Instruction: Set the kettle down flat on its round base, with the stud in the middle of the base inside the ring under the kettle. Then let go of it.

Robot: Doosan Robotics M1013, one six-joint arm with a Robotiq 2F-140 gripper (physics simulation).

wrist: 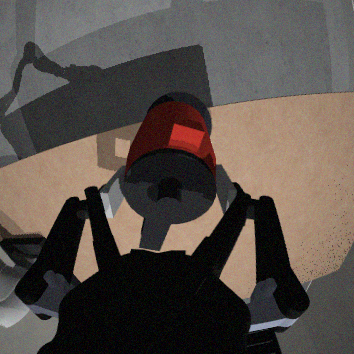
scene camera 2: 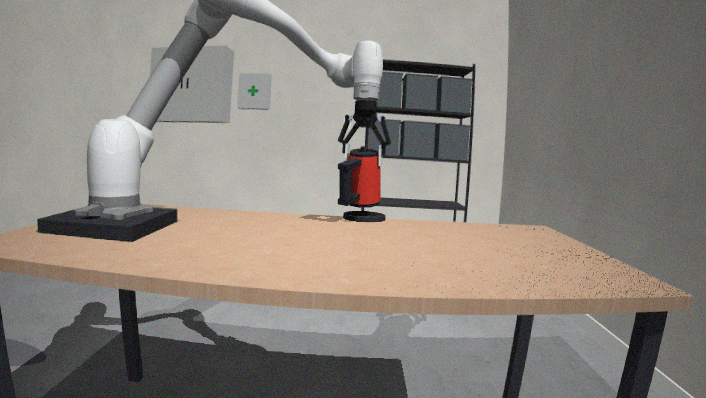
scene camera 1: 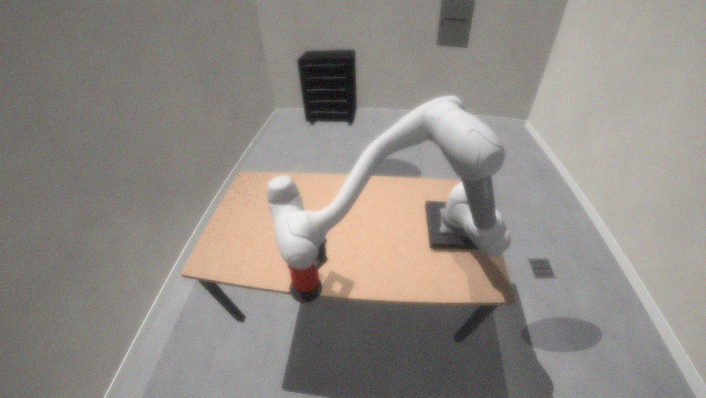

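The red kettle [scene camera 1: 304,280] [scene camera 2: 368,180] [wrist: 167,127] is upright, its dark handle [scene camera 2: 346,182] on the left in scene camera 2. My gripper [scene camera 2: 364,155] [wrist: 170,175] is shut on the kettle near its lid. The black round base [scene camera 1: 306,296] [scene camera 2: 364,217] [wrist: 202,111] lies on the table under the kettle. In scene camera 2 a small gap shows between kettle and base, with the dark stud [scene camera 2: 363,209] in it. In the wrist view the kettle hides most of the base. The ring under the kettle is hidden.
The base lies at the edge of the wooden table [scene camera 1: 390,240] [scene camera 2: 300,255]. The arm's dark mounting plate [scene camera 1: 436,225] [scene camera 2: 85,231] is at the table's other end. A shelf rack [scene camera 2: 471,145] and wall cabinet [scene camera 2: 210,85] stand beyond the table.
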